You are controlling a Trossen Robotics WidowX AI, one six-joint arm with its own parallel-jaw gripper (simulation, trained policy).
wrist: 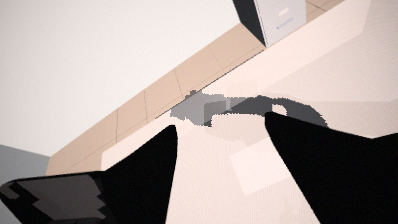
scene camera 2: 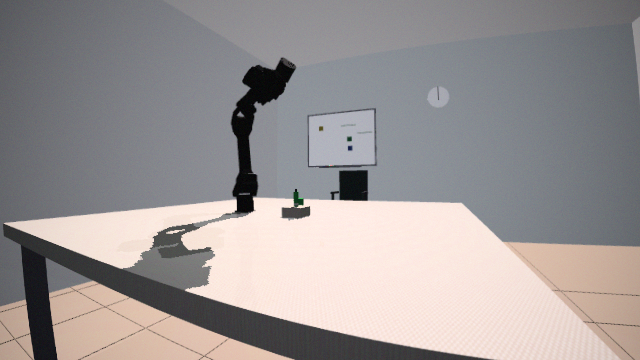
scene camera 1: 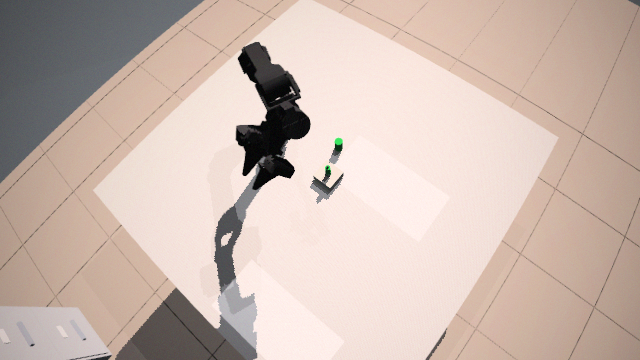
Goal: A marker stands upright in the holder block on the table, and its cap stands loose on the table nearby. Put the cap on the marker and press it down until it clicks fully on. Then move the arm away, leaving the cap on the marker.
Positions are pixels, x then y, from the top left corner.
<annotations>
The gripper shows in the wrist view, in scene camera 2 and in scene camera 1 (248, 182). The same spot on the gripper: (wrist: 334, 169) is (scene camera 2: 247, 102).
</annotations>
